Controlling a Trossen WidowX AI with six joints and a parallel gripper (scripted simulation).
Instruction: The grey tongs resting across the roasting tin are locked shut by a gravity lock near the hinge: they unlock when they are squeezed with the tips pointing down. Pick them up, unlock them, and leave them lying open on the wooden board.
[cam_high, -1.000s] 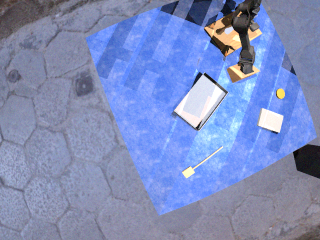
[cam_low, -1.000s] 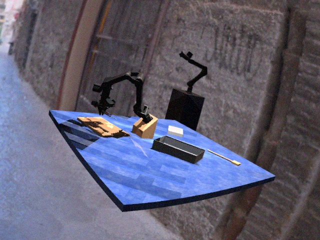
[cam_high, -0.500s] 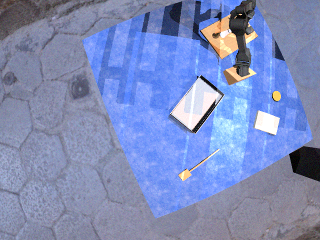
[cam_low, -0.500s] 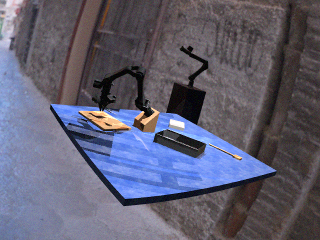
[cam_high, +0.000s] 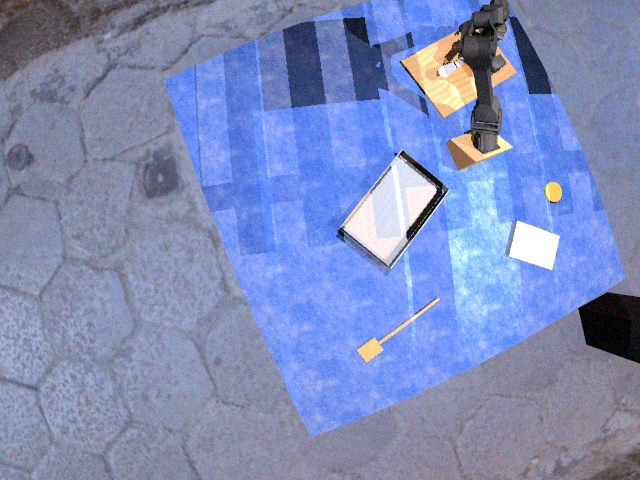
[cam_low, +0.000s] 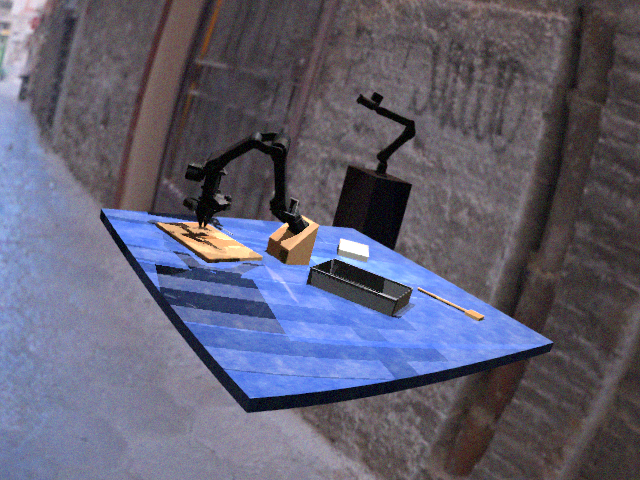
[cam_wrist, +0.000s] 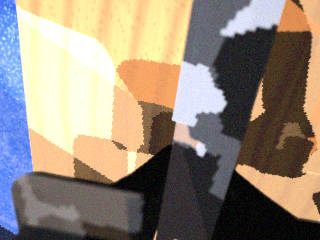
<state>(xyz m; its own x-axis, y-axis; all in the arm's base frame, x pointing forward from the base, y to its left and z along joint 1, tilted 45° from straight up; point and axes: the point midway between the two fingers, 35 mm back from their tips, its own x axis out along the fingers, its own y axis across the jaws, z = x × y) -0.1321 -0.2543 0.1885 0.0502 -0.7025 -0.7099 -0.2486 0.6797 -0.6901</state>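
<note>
The wooden board lies 40 mm below my gripper tip, 40 mm ahead of it and 10 mm to the left of it. Also, from my gripper tip: white block (670 mm to the left, 30 mm below, 30 mm ahead); roasting tin (450 mm ahead, 390 mm to the left, 20 mm below).
</note>
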